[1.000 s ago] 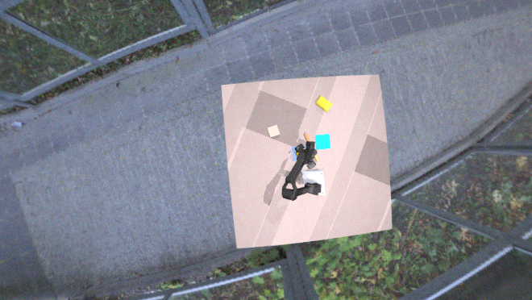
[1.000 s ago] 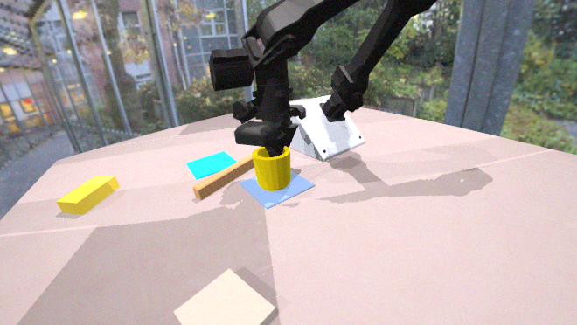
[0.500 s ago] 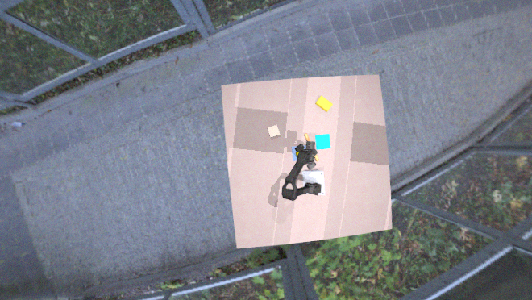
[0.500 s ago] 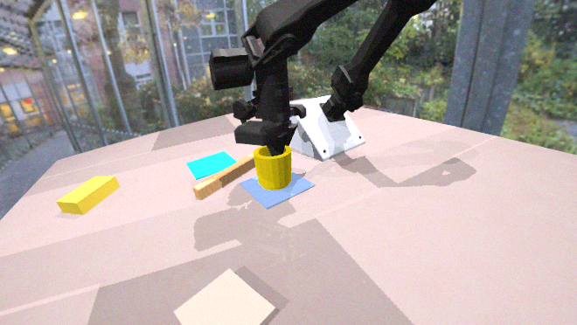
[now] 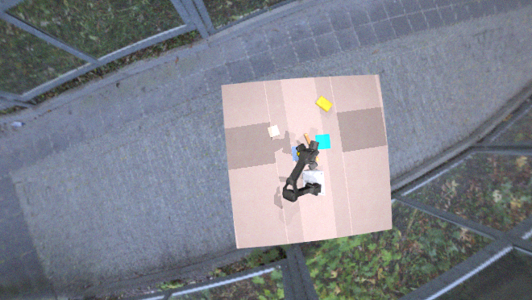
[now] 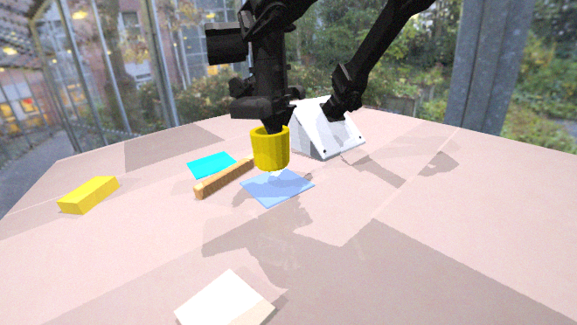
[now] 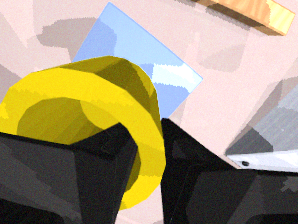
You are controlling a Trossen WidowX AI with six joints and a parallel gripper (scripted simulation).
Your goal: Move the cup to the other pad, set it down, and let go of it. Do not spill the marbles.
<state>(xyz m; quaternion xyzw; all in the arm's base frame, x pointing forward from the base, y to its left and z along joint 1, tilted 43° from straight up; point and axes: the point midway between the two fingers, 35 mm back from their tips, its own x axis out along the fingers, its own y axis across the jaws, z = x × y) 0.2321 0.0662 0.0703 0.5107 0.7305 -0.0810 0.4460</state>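
Right now my gripper tip is 17 cm to the left of the cyan pad, 11 cm short of it and 9 cm above it. From my gripper tip the other things lie so: wooden bar: 8 cm below, 7 cm to the right, 7 cm ahead; light blue pad: 9 cm below, 2 cm to the left, 2 cm ahead; yellow cup: 2 cm to the left, 2 cm ahead.
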